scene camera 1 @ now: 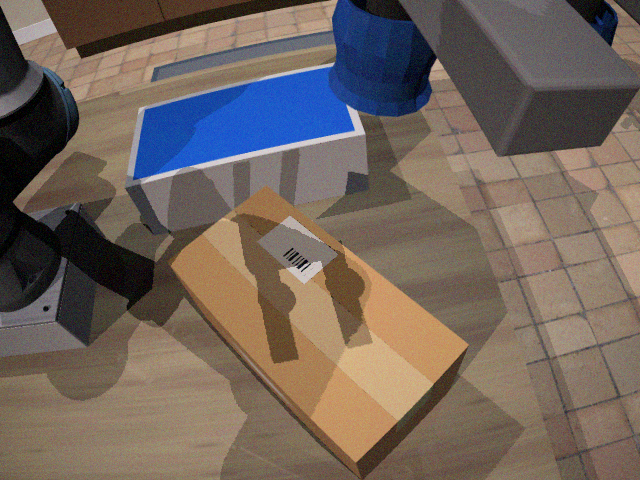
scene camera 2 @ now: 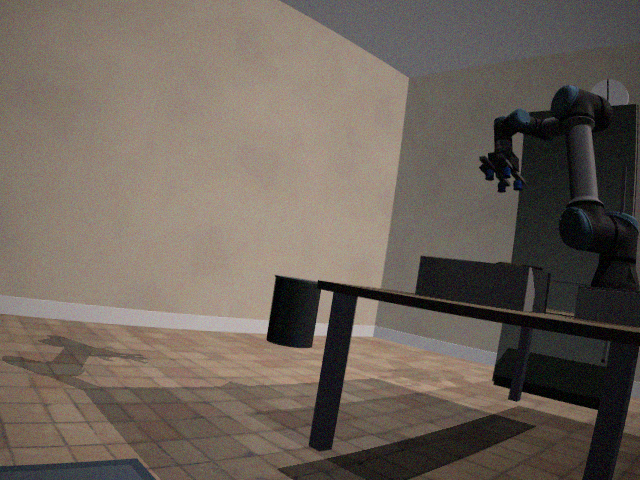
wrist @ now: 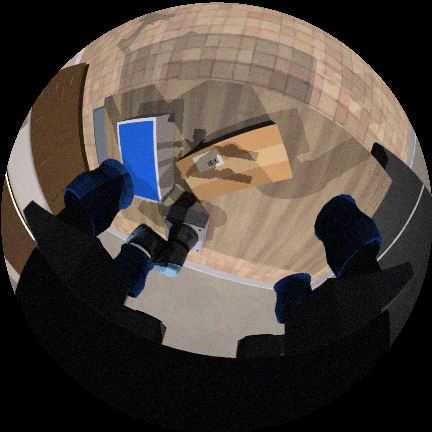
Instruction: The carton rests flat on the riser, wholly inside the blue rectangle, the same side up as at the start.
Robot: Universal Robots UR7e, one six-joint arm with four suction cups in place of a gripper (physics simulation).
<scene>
My suction head [scene camera 1: 382, 68] holds nothing. The table carries a carton [scene camera 1: 361, 364] and a grey riser [scene camera 2: 521, 288].
The carton is seen too in the wrist view [wrist: 253, 155]. My suction head shows as well in the wrist view [wrist: 343, 229].
</scene>
